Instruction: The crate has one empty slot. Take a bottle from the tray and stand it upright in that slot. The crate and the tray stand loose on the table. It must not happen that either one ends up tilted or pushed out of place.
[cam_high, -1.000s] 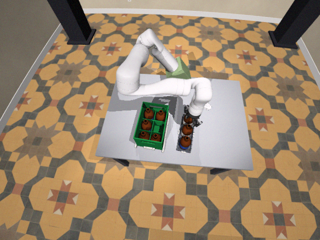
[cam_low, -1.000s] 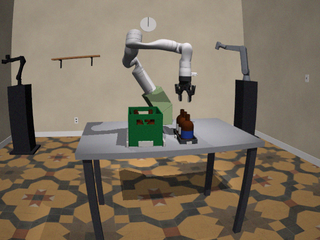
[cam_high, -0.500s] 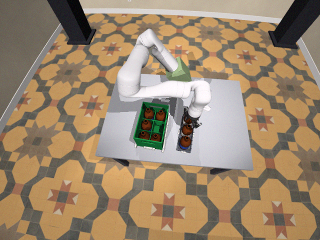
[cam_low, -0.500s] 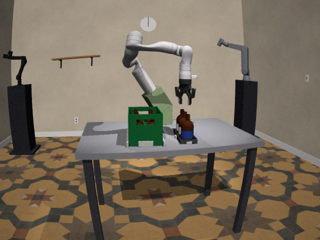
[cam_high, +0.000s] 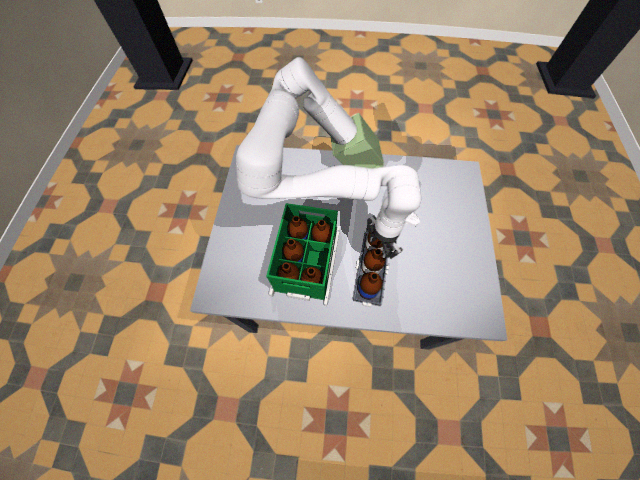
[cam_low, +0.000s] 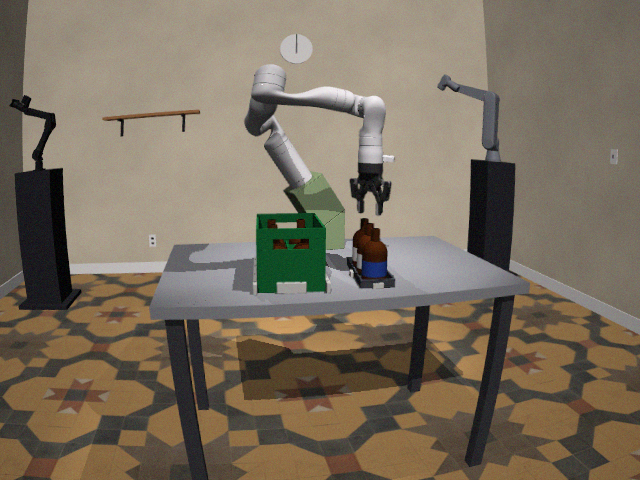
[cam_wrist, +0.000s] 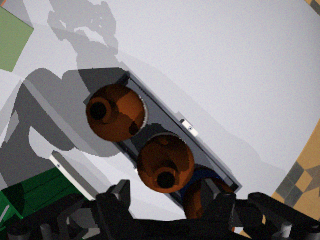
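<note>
Right now my hand is 12 cm above the brown bottle. The rest, counted from my hand: tray (19 cm below); then white-label bottle (12 cm below, 9 cm behind, 1 cm to the left); then crate (24 cm to the right, 12 cm below, 1 cm behind).
</note>
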